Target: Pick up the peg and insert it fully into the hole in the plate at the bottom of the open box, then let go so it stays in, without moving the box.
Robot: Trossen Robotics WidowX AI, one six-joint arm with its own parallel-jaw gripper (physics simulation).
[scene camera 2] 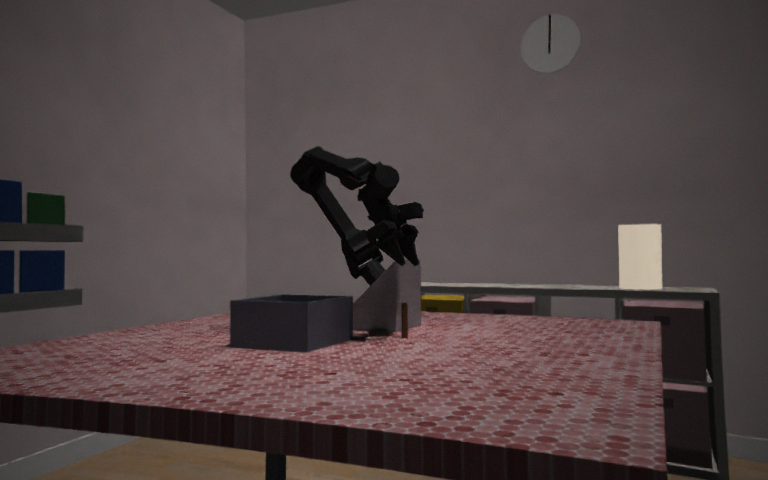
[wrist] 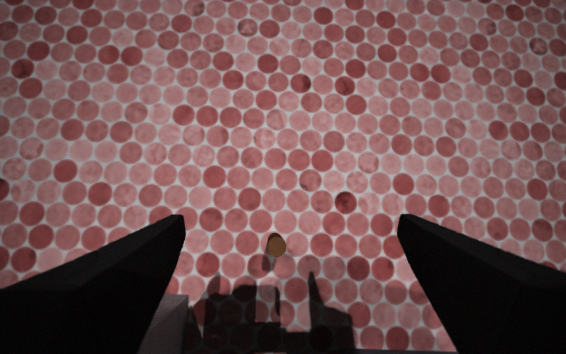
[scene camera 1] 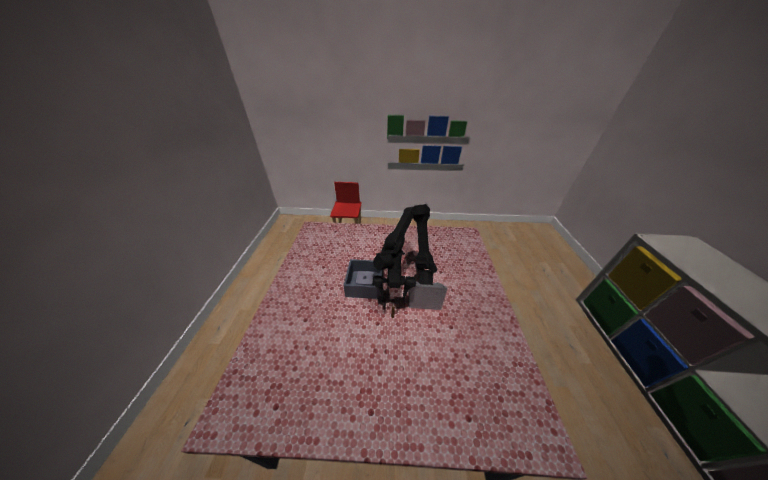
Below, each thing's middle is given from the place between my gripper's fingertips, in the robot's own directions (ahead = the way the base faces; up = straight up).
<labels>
Right now the blue-grey box [scene camera 2: 299,323] is 20 cm to the right of my hand, 18 cm ahead of it and 12 cm below it.
</labels>
